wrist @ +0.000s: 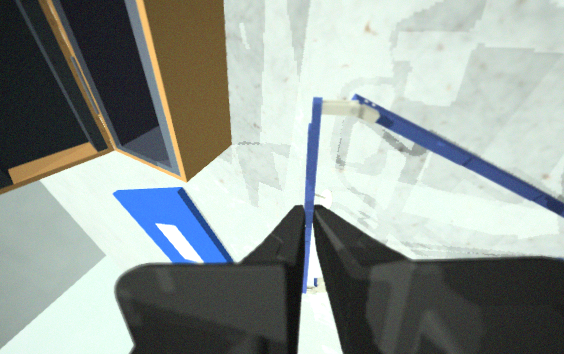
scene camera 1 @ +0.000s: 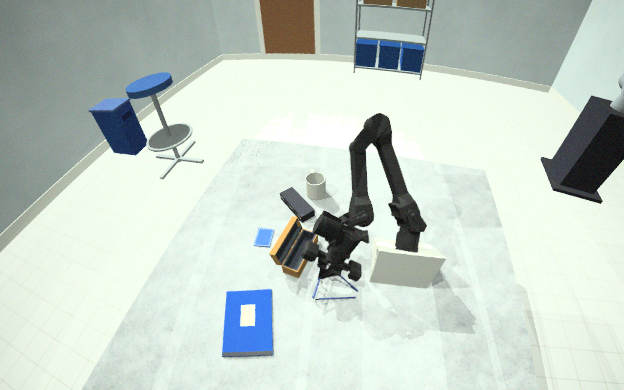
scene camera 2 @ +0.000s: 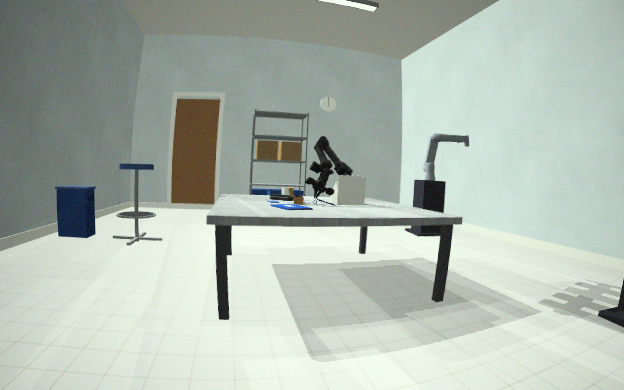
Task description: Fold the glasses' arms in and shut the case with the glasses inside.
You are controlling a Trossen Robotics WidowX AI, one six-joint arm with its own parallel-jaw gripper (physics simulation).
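Places are measured from the arm's base along level axes (x right, y ahead, z up), in centimetres.
Pixels of known places: gripper, fingertip midpoint: (wrist: pixel 307 213) (scene camera 1: pixel 319 277) (scene camera 2: pixel 315 198); arm's base at its link origin: (scene camera 1: pixel 407 249) (scene camera 2: pixel 348 182).
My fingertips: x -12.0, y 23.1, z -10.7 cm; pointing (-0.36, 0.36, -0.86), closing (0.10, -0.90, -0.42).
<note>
For each thing: its top centre in the pictures, then the offset to it from my fingertips. "spot": a spot on its surface instead.
- orange-brown case at a spot on its surface: (wrist: pixel 200 90) spot: dx +3.8, dy +6.9, dz -1.7 cm
- blue book at its top centre: (wrist: pixel 188 253) (scene camera 1: pixel 247 321) (scene camera 2: pixel 290 206) dx -20.7, dy +15.3, dz -3.2 cm
- small blue card at its top centre: (scene camera 1: pixel 263 236) dx +9.8, dy +25.7, dz -3.5 cm
- dark box at its top centre: (scene camera 1: pixel 296 201) (scene camera 2: pixel 281 194) dx +28.1, dy +20.4, dz -0.5 cm
- mug at a spot on its surface: (scene camera 1: pixel 316 188) spot: dx +34.1, dy +14.3, dz +2.9 cm
The glasses (scene camera 1: pixel 334 298) (wrist: pixel 313 155) have a thin blue frame with pale hinges; both arms stand open, spread toward the right in the scene camera 1 view. My gripper (scene camera 1: pixel 322 277) (wrist: pixel 307 213) is shut on the front frame of the glasses and appears to hold them slightly above the table, with their shadow offset below. The orange-brown case (scene camera 1: pixel 293 270) (scene camera 2: pixel 298 200) (wrist: pixel 200 90) stands open to the left of the gripper, its lid raised on the far left side. Its dark interior shows no glasses. The far end of one glasses arm is outside the wrist view.
A blue book (scene camera 1: pixel 247 345) (wrist: pixel 147 207) lies front left on the table (scene camera 1: pixel 175 325) (scene camera 2: pixel 330 220). A small blue card (scene camera 1: pixel 264 237), a dark box (scene camera 1: pixel 297 202) and a mug (scene camera 1: pixel 316 188) are around the case. A white block (scene camera 1: pixel 407 269) (scene camera 2: pixel 351 190) stands under the arm's base.
</note>
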